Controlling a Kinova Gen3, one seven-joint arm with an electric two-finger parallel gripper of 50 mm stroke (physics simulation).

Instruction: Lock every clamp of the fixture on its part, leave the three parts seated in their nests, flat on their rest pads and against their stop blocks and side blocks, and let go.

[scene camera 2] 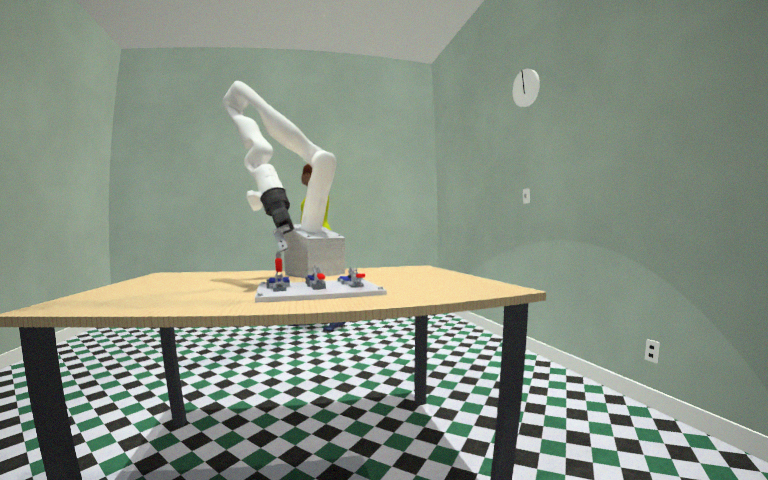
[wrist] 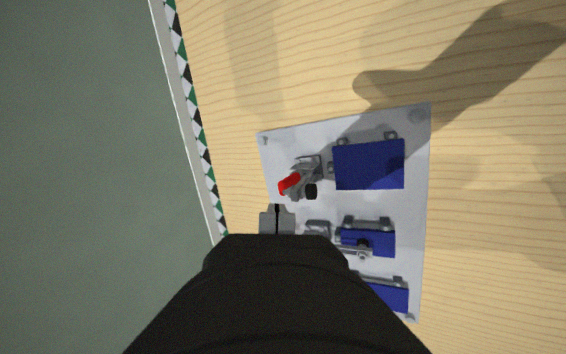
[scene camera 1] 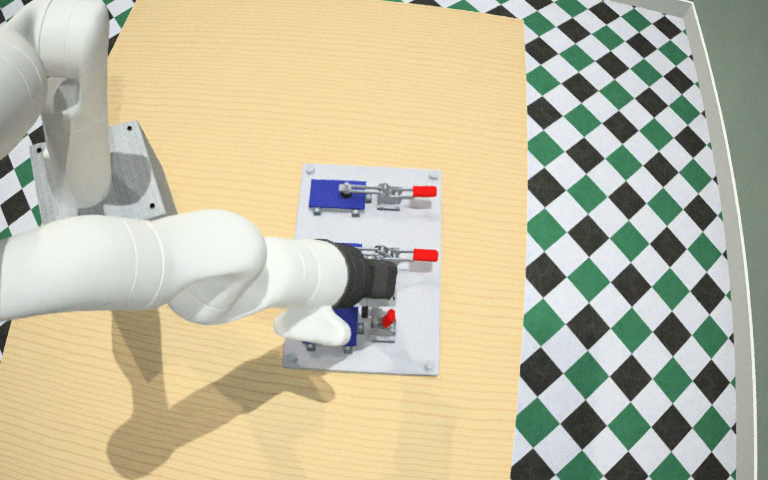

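Pixels of known places: gripper, fingertip midpoint: (scene camera 2: 284, 249) (wrist: 276, 214) (scene camera 1: 391, 297); arm's base, link origin: (scene camera 2: 310, 229) (scene camera 1: 83, 182).
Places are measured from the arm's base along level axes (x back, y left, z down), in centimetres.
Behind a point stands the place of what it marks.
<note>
The fixture plate (scene camera 1: 416, 350) @[x -51.0, y -16.9, z 17.6 cm] (scene camera 2: 339, 293) @[x -54.4, y 1.2, z 17.8 cm] (wrist: 420, 210) @[x -31.8, y -7.2, z 17.6 cm] carries three blue parts. The far part (scene camera 1: 325, 194) @[x -35.5, y 7.6, z 16.0 cm] (wrist: 395, 298) @[x -34.7, y 7.5, z 16.0 cm] and middle part (scene camera 1: 353, 245) @[x -40.7, y -1.5, z 15.0 cm] (wrist: 385, 243) @[x -36.1, y -3.4, z 15.0 cm] lie under clamps whose red handles, far (scene camera 1: 424, 191) @[x -51.3, y 7.6, z 13.2 cm] (scene camera 2: 360, 275) @[x -53.1, y 7.3, z 13.5 cm] and middle (scene camera 1: 425, 255) @[x -51.6, y -3.4, z 13.0 cm] (scene camera 2: 321, 276) @[x -53.5, y -3.3, z 13.2 cm], are down. The near part (scene camera 1: 352, 331) @[x -41.3, y -15.0, z 15.5 cm] (wrist: 370, 165) @[x -37.6, y -14.4, z 15.5 cm] looks flat beside its blocks; exact contact cannot be told. Its clamp is open: the red handle (scene camera 1: 388, 318) @[x -46.4, y -14.7, z 8.8 cm] (scene camera 2: 278, 264) @[x -47.0, y -14.2, z 10.3 cm] (wrist: 289, 183) @[x -46.1, y -14.5, z 9.7 cm] stands up, the black pad (wrist: 311, 191) @[x -42.9, y -14.5, z 7.3 cm] off the part. My gripper (scene camera 2: 278, 254) @[x -46.6, y -12.4, z 6.3 cm] (wrist: 276, 214) @[x -46.6, y -12.4, z 6.3 cm] is shut and empty, above and close to that handle; contact is unclear.
The fixture stands on the wooden table (scene camera 1: 226, 186) @[x -17.7, y 10.1, z 19.1 cm] (scene camera 2: 453, 285) @[x -48.7, y 38.9, z 19.1 cm]. The robot's base block (scene camera 1: 138, 169) @[x -7.6, y 4.0, z 2.9 cm] (scene camera 2: 320, 254) @[x -10.7, y 2.5, z 10.0 cm] is behind it. The lowered middle clamp is beside my wrist in the first scene view. A person (scene camera 2: 306, 174) is partly hidden behind the arm.
</note>
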